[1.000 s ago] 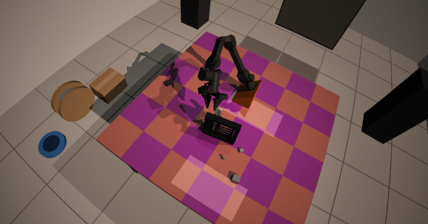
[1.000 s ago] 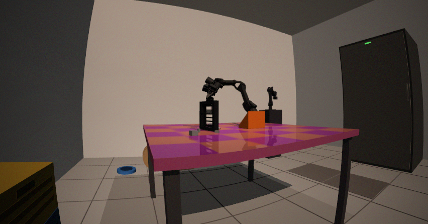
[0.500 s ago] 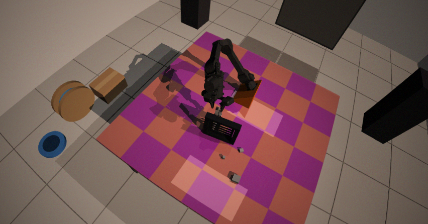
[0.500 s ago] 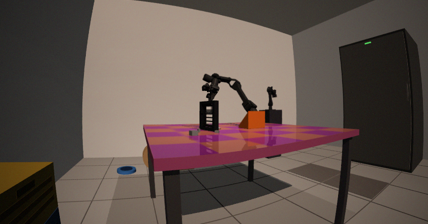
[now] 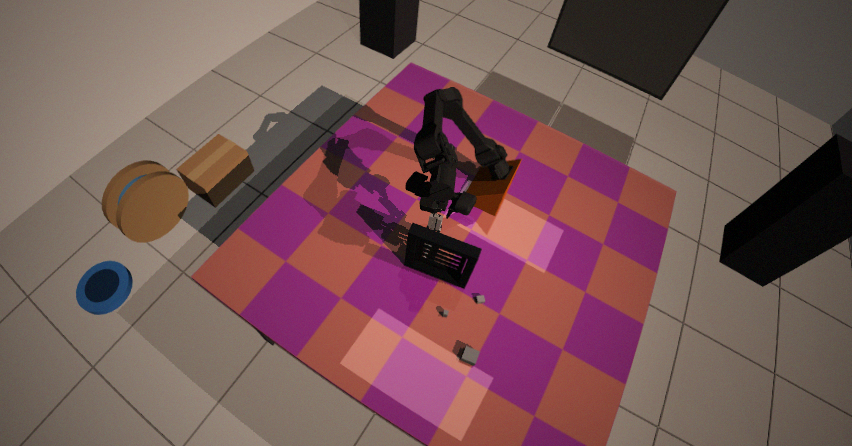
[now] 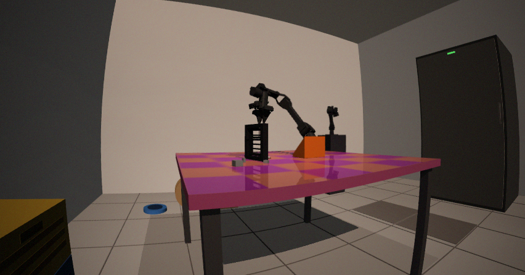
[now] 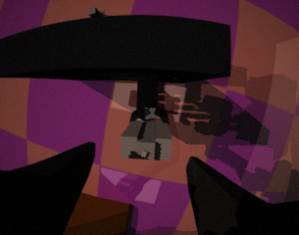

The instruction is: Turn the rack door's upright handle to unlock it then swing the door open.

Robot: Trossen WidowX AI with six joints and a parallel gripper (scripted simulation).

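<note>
The light-grey handle lies 90 mm below my gripper tip and 10 mm behind it.
</note>
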